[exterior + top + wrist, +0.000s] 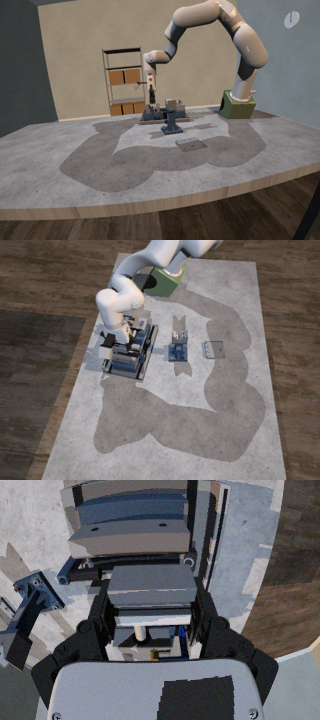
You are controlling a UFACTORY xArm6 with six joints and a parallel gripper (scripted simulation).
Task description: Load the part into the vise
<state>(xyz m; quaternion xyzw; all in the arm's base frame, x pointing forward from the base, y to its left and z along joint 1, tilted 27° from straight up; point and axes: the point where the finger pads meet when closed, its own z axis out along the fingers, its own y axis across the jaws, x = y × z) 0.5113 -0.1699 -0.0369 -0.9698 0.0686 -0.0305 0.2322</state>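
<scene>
My gripper is now right at the part. The rest, counted from my hand: fixed jaw (50 mm below, 30 mm ahead, 20 mm to the left); then air cylinder rod (80 mm behind, 50 mm below, 30 mm to the left); then blue vise body (90 mm below, 60 mm behind, 30 mm to the left).
</scene>
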